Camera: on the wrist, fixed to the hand. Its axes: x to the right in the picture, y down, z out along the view.
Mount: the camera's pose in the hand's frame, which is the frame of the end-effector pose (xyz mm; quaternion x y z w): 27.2 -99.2 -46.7 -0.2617 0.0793 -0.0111 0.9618
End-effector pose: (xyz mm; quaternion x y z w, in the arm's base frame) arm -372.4 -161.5 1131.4 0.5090 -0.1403 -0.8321 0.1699
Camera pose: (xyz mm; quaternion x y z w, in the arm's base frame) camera -356.0 -86.3 1048.7 0.5126 0.1019 -0.7986 0.2985
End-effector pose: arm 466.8 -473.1 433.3 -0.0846 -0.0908 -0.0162 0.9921
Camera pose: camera 497.1 -579.3 409.4 -0.3387 -0.0054 -0.0571 0.9391
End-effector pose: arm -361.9 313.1 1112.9 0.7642 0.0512 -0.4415 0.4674
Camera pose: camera -364.9 394.8 1035.0 0.6471 0.2103 -0.3558 0.6406
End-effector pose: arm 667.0 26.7 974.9 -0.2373 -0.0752 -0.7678 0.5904
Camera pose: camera 555.5 13.5 962.7 -0.3210 0.1728 -0.7835 0.5032
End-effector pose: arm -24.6 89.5 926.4 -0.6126 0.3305 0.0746 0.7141
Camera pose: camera 29.3 14.6 991.5 -0.7857 0.3482 0.1017 0.5011
